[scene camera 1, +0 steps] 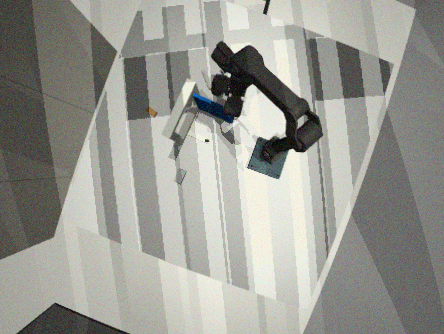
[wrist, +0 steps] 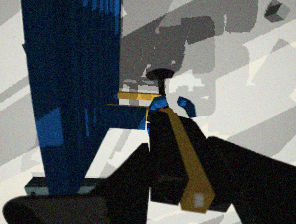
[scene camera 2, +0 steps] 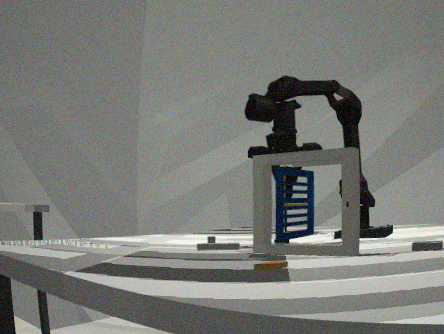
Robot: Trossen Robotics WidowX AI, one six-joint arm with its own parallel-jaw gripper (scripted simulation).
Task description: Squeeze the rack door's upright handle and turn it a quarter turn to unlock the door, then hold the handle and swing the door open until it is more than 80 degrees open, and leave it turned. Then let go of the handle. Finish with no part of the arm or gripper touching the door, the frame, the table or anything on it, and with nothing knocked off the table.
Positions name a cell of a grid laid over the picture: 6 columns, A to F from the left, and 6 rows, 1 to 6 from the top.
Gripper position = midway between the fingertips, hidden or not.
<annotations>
my gripper: scene camera 1 D2; wrist D4; scene camera 2 D4
</annotations>
